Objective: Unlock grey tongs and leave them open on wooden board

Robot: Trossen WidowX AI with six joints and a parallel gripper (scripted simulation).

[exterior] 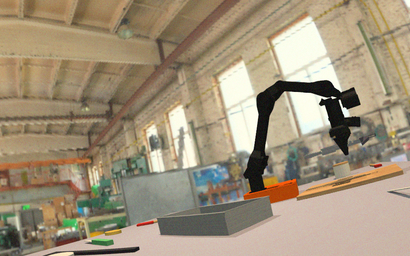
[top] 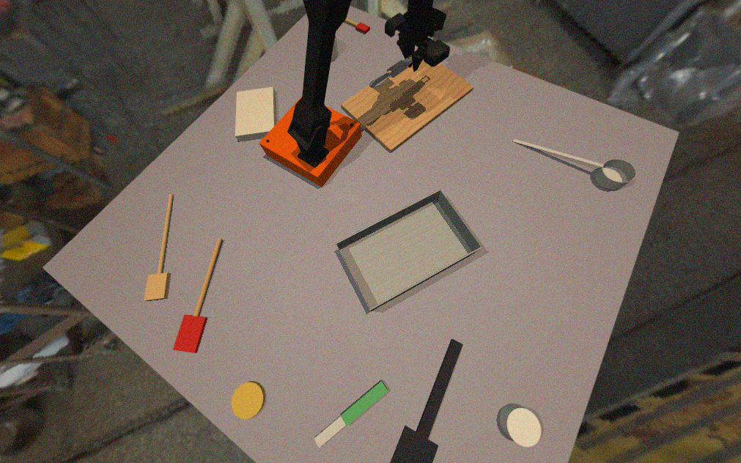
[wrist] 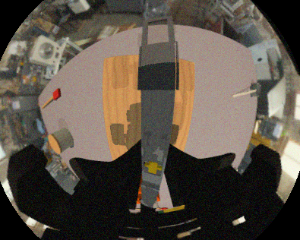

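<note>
Right now the wooden board is 100 mm below my gripper tip and 10 mm to the right of it. Round my gripper tip: yellow lock piece 40 mm above, 10 mm to the right; then cork-topped jar 350 mm behind, 70 mm below, 10 mm to the left; then cream block 370 mm behind, 330 mm to the right, 90 mm below.
</note>
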